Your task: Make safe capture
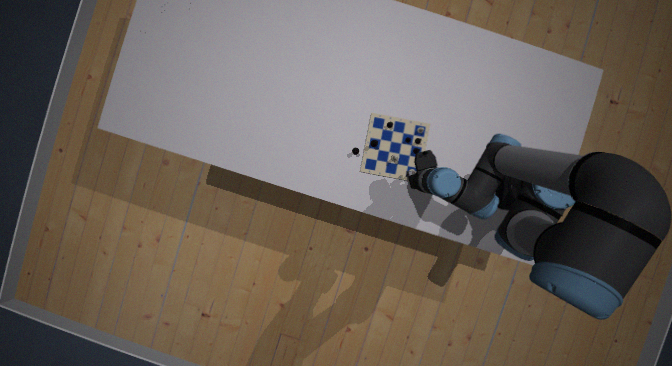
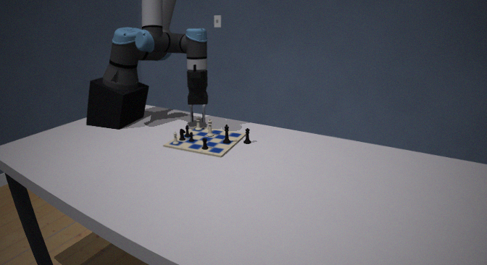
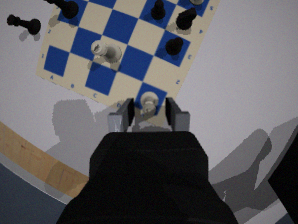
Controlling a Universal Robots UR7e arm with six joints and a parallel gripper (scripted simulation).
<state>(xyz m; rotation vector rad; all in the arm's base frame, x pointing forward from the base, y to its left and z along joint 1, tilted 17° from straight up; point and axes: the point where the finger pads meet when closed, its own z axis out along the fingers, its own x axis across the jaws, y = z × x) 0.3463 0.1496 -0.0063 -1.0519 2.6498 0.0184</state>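
Now: the white piece 2 cm below my hand. Round my hand: blue-and-cream chessboard (10 cm ahead, 5 cm to the right, 5 cm below); then tall black piece (17 cm ahead, 2 cm to the right, 2 cm below); then black chess piece (22 cm ahead, 4 cm to the left, 3 cm below).
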